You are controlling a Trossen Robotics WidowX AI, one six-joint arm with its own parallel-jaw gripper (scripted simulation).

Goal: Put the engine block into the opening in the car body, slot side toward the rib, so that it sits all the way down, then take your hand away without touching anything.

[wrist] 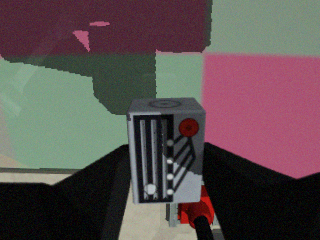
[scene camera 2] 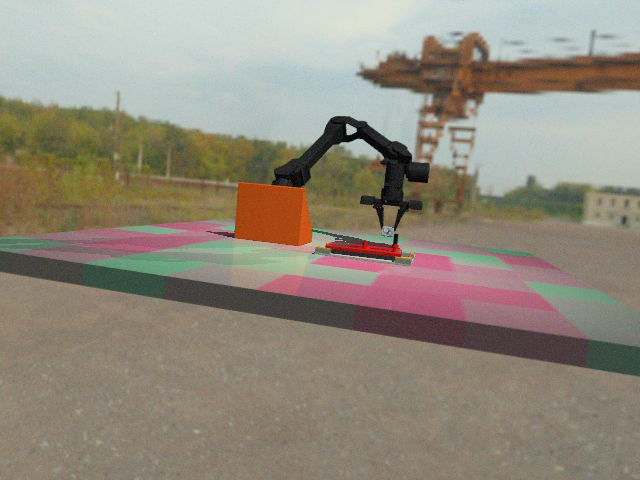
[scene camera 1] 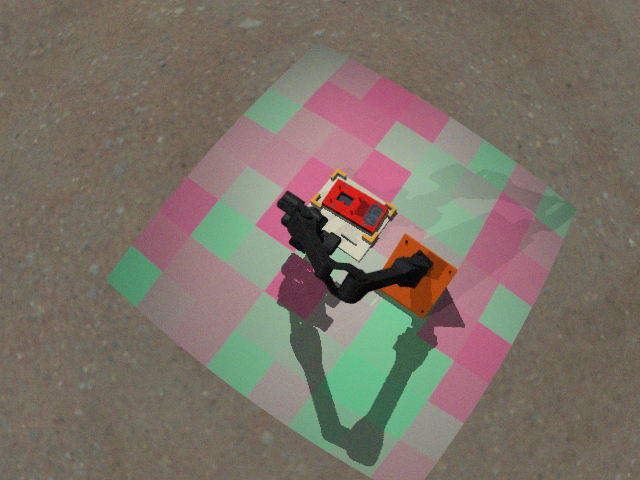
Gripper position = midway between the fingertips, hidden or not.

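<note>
My gripper (scene camera 2: 388,230), which I can also see in the wrist view (wrist: 165,151), is carrying a grey engine block (wrist: 166,136). There is a red car body (scene camera 2: 363,250) here as well, though in the wrist view the body is out of frame.
</note>
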